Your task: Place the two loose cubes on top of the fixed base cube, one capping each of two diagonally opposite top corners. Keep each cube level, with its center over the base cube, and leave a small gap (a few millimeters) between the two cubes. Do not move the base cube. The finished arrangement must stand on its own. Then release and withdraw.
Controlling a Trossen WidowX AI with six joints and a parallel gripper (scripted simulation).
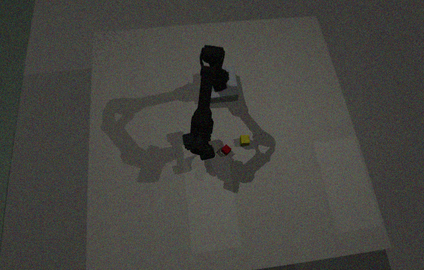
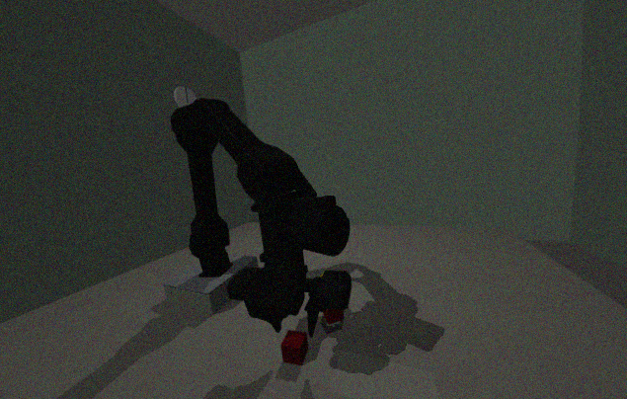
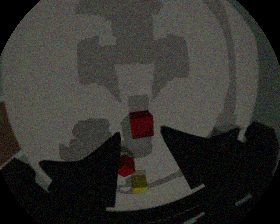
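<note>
Right now the yellow base cube is 200 mm to the left of my gripper tip, 30 mm below it and 30 mm ahead of it.
</note>
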